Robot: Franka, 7 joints.
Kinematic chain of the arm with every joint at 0, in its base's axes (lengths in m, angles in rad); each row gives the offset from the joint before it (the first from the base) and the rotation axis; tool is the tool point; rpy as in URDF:
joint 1: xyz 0 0 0.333 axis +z
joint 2: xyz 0 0 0 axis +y
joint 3: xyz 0 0 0.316 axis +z
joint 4: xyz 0.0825 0 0 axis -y
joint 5: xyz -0.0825 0 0.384 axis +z
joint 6: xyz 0 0 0 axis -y
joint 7: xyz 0.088 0 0 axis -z
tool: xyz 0 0 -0.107 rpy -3.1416 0 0
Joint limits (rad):
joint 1: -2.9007..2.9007
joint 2: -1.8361..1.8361
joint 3: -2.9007..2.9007
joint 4: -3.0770..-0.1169
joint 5: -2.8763..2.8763
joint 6: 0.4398..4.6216
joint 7: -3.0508..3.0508
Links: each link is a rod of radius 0.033 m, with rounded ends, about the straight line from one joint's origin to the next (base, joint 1, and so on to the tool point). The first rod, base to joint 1, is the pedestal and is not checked.
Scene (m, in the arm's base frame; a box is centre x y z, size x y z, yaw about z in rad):
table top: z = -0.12
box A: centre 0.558 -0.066 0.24 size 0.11 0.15 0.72 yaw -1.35
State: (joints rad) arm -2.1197 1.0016 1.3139 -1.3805 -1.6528 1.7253 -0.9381
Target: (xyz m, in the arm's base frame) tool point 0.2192 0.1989 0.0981
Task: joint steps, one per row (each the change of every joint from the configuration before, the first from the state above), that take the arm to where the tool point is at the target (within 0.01 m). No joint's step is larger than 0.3 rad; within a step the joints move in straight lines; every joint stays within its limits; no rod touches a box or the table.
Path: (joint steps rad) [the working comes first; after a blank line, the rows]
Joints at the target: -1.2706 1.6650 1.0630 -2.7118 -1.4493 1.7943 -0.9381
Straight joint move there: touches box A.

1: 0.1019 -0.1243 -0.2490 -0.0509 0.1458 -0.0598 -0.1114
2: 0.1020 -0.1243 -0.2489 -0.0509 0.1457 -0.0597 -0.1114
3: 0.1019 -0.1243 -0.2490 -0.0509 0.1458 -0.0598 -0.1114
4: 0.1019 -0.1243 -0.2490 -0.0509 0.1457 -0.0598 -0.1114
5: 0.1104 0.2902 0.1862 -0.2819 -0.0948 0.0771 0.1114
6: 0.1103 0.2901 0.1863 -0.2819 -0.0949 0.0770 0.1114
7: 0.1103 0.2902 0.1862 -0.2819 -0.0949 0.0770 0.1114
8: 0.1104 0.2901 0.1863 -0.2820 -0.0949 0.0770 0.1114

